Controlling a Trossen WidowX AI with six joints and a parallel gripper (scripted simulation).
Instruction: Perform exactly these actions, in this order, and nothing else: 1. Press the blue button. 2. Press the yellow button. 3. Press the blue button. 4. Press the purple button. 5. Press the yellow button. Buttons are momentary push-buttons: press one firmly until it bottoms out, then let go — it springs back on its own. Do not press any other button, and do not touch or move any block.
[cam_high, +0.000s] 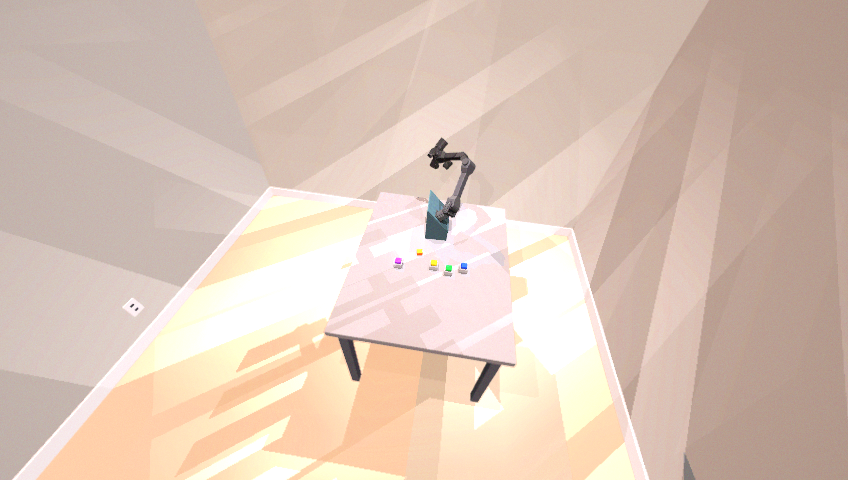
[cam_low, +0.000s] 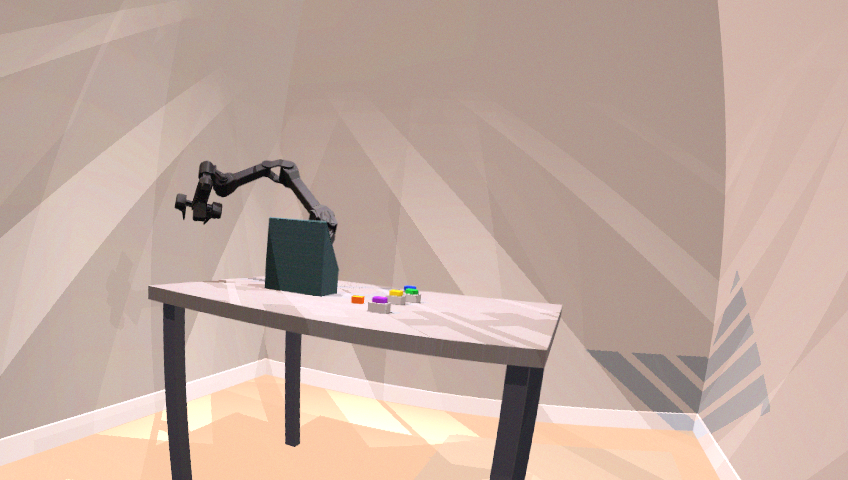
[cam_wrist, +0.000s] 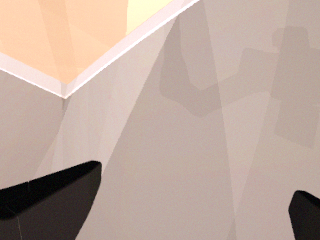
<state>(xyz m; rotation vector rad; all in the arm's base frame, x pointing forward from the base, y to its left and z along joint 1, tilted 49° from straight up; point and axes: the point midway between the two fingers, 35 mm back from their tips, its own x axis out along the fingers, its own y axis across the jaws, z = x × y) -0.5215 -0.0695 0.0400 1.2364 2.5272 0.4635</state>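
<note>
Now: the blue button 80 cm ahead of my gripper tip, 18 cm to the left of it and 16 cm below it. From my gripper tip the other things lie so: orange block 72 cm ahead, 9 cm to the right, 18 cm below; green button 83 cm ahead, 9 cm to the left, 16 cm below; yellow button 81 cm ahead, 1 cm to the left, 16 cm below.
</note>
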